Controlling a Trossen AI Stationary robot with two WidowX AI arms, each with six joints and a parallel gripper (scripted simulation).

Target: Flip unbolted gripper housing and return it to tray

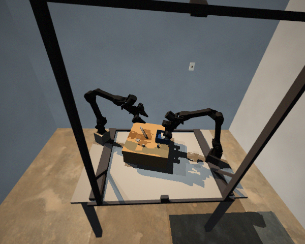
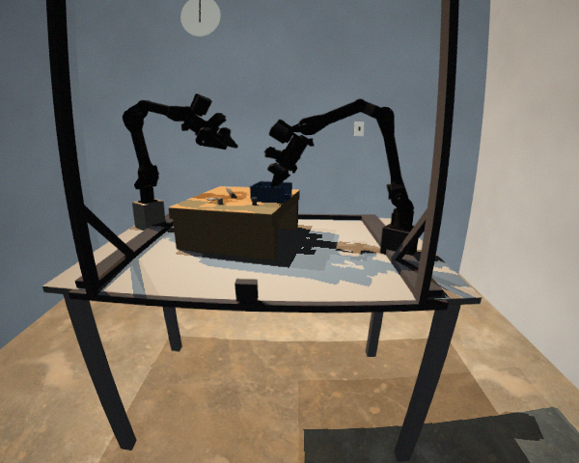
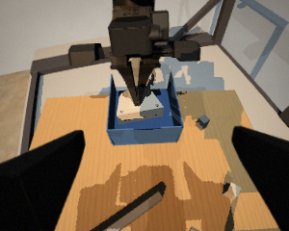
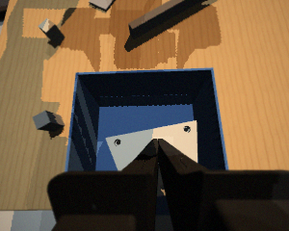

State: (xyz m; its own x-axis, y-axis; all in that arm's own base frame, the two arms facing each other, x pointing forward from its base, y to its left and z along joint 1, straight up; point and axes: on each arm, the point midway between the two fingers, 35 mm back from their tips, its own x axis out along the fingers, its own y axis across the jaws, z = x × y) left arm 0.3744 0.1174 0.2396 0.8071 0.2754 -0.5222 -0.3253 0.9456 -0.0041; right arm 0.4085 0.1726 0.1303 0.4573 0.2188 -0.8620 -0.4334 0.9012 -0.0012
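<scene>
My right hand is 4 cm above the white gripper housing and 1 cm to the right of it. The rest, counted from my right hand: grey rod 20 cm to the left, 6 cm below, 3 cm ahead; then wooden block 13 cm to the left, 12 cm below, 1 cm behind; then gripper housing half 5 cm below, 1 cm to the left.
</scene>
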